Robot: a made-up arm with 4 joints. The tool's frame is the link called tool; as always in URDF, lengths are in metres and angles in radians.
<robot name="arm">
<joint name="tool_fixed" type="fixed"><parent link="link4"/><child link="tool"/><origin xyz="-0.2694 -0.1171 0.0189" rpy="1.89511 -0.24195 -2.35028"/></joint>
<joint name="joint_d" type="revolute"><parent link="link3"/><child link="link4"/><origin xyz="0.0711 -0.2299 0.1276" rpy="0.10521 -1.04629 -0.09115"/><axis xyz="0 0 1"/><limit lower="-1.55" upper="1.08" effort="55" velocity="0.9"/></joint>
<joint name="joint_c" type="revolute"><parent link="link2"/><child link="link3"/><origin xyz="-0.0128 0.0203 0.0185" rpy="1.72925 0.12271 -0.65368"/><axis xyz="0 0 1"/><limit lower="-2.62" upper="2.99" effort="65" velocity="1.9"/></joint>
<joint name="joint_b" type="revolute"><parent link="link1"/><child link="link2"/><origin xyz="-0.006 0.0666 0.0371" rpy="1.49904 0 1.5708"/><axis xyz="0 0 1"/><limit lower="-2.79" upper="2.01" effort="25" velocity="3"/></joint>
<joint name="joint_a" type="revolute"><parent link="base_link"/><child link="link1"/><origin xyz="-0.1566 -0.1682 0.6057" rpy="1.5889 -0.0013 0.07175"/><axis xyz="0 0 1"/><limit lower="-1.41" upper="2.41" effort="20" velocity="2"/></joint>
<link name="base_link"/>
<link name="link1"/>
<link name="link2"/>
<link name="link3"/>
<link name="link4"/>
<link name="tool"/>
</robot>
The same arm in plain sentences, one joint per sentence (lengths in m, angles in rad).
The arm has four revolute joints in a row. What follows holds with every joint at zero, and every direction is one of the base frame's. Joint 1 sits 0.1566 m along -x and 0.1682 m along -y and 0.6057 m along +z from the base frame's origin and rotates about the direction (0.071697, -0.997262, -0.018099), from -1.4100 to 2.4100 rad. Joint 2 sits 0.0033 m along -x and 0.0386 m along -y and 0.0659 m along +z from joint 1 and rotates about +x, from -2.7900 to 2.0100 rad. Joint 3 sits 0.0185 m along +x and 0.0201 m along -y and 0.0132 m along -z from joint 2 and rotates about the direction (-0.156602, 0.783212, -0.601709), from -2.6200 to 2.9900 rad. Joint 4 sits 0.2540 m along -x and 0.0961 m along +y and 0.0208 m along -z from joint 3 and rotates about the direction (0.0024, -0.125794, -0.992053), from -1.5500 to 1.0800 rad. The tool frame, which is the frame that the pose is given for, sits 0.0486 m along -x and 0.2898 m along -y and 0.0176 m along +z from joint 4; its axes are the base frame's turned by roll -1.1783, pitch 0.1350 and yaw -2.1055 rad (as in URDF: about the fixed x, then y, then z).
